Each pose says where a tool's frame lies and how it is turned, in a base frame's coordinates. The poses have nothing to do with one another.
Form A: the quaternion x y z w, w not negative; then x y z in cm.
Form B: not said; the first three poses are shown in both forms.
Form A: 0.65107 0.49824 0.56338 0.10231 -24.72 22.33 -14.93
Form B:
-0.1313 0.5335 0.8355 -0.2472
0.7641 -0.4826 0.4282 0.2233
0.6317 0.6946 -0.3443 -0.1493
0 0 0 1

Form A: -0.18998 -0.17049 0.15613 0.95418 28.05 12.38 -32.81
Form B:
0.8931 -0.2332 -0.3847 0.2805
0.3627 0.8791 0.3093 0.1238
0.2660 -0.4158 0.8697 -0.3281
0 0 0 1

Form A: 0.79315 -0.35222 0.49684 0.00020 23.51 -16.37 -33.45
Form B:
0.2582 -0.5589 0.7880 0.2351
-0.5585 -0.7519 -0.3503 -0.1637
0.7883 -0.3497 -0.5063 -0.3345
0 0 0 1

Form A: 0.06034 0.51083 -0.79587 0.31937 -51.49 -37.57 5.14
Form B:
-0.7887 0.5700 0.2302 -0.5149
-0.4467 -0.2741 -0.8517 -0.3757
-0.4223 -0.7746 0.4708 0.0514
0 0 0 1

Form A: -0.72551 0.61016 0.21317 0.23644 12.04 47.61 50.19
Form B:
0.1645 -0.9862 -0.0208 0.1204
-0.7845 -0.1436 0.6032 0.4761
-0.5978 -0.0829 -0.7973 0.5019
0 0 0 1

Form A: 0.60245 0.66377 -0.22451 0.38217 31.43 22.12 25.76
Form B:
0.0180 0.9714 0.2368 0.3143
0.6282 0.1733 -0.7585 0.2212
-0.7779 0.1624 -0.6071 0.2576
0 0 0 1

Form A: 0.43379 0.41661 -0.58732 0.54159 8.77 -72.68 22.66
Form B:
-0.0370 0.9976 -0.0583 0.0877
-0.2747 -0.0662 -0.9592 -0.7268
-0.9608 -0.0195 0.2765 0.2266
0 0 0 1

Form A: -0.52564 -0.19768 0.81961 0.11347 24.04 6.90 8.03
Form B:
-0.4217 0.0218 -0.9065 0.2404
0.3938 -0.8961 -0.2048 0.0690
-0.8168 -0.4433 0.3693 0.0803
0 0 0 1

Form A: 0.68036 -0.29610 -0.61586 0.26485 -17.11 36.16 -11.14
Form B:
0.0661 -0.0767 -0.9949 -0.1711
-0.7291 -0.6844 0.0043 0.3616
-0.6812 0.7251 -0.1011 -0.1114
0 0 0 1

